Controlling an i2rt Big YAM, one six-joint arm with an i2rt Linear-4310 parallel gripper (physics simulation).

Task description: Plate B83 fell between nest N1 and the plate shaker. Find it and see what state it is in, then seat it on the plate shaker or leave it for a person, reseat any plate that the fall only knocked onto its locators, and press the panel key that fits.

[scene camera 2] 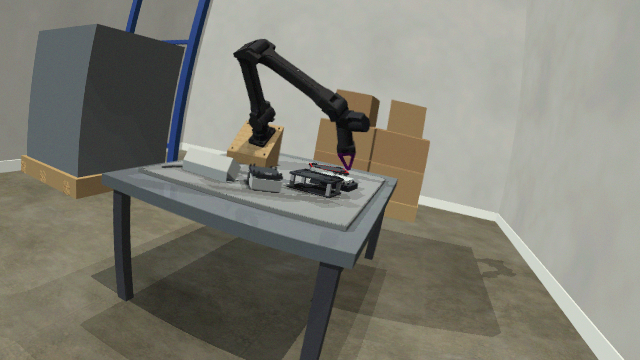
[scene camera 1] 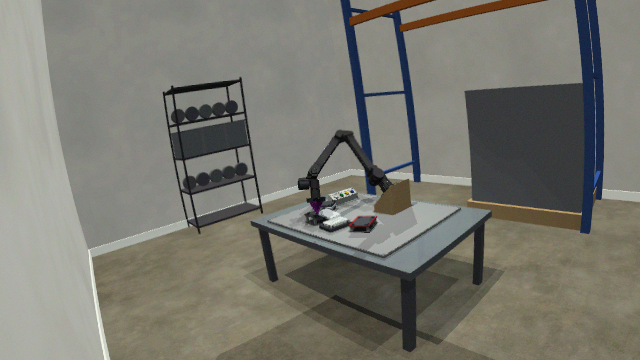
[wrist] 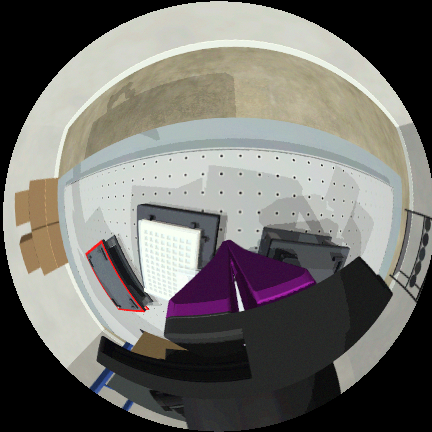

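Where they show: gripper, fingertip midpoint: (scene camera 2: 348,170) (scene camera 1: 317,214) (wrist: 227,246); arm's base, link origin: (scene camera 2: 262,136) (scene camera 1: 390,191).
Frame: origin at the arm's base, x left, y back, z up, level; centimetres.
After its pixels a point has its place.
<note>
My gripper (scene camera 1: 316,214) @[y -47.2, x -15.9, z -4.1 cm] (scene camera 2: 348,171) @[y -47.2, x -15.9, z -4.1 cm] (wrist: 227,246) @[y -47.2, x -15.9, z -4.1 cm] is shut, its purple fingertips together and empty, low over the gap between a white-plated nest and a dark raised stand. A white plate with many wells (scene camera 1: 334,223) @[y -43.5, x -4.6, z -9.0 cm] (wrist: 167,255) @[y -42.8, x -8.4, z -8.7 cm] sits off-centre on the dark nest (wrist: 210,232) @[y -46.3, x -13.4, z -10.3 cm], whose locators show along one side. A pale, see-through plate (scene camera 1: 329,214) @[y -39.3, x -14.6, z -6.4 cm] lies beside it; in the wrist view my fingers hide most of it, so its state cannot be told. The dark stand (scene camera 2: 316,176) @[y -39.8, x -29.0, z -6.9 cm] (wrist: 310,249) @[y -46.5, x -24.9, z -6.9 cm] is on posts. A grey block with a black top (scene camera 2: 266,183) @[y -29.6, x -46.3, z -9.8 cm] may be the shaker.
A red-edged dark tray (scene camera 1: 363,222) @[y -33.6, x 10.0, z -8.6 cm] (scene camera 2: 328,168) @[y -32.2, x 6.3, z -8.6 cm] (wrist: 114,277) @[y -34.2, x 4.8, z -8.6 cm] stands beside the white-plated nest. A sloped panel (scene camera 1: 343,195) @[y -7.4, x -41.9, z -6.3 cm] (scene camera 2: 207,165) @[y -6.4, x -49.6, z -8.5 cm] with coloured keys is at the table's far side in scene camera 1. The arm's wooden base block (scene camera 1: 395,198) @[y -2.5, x 6.7, z -3.3 cm] (scene camera 2: 256,147) @[y -0.7, x -5.1, z -4.8 cm] rises from the table.
</note>
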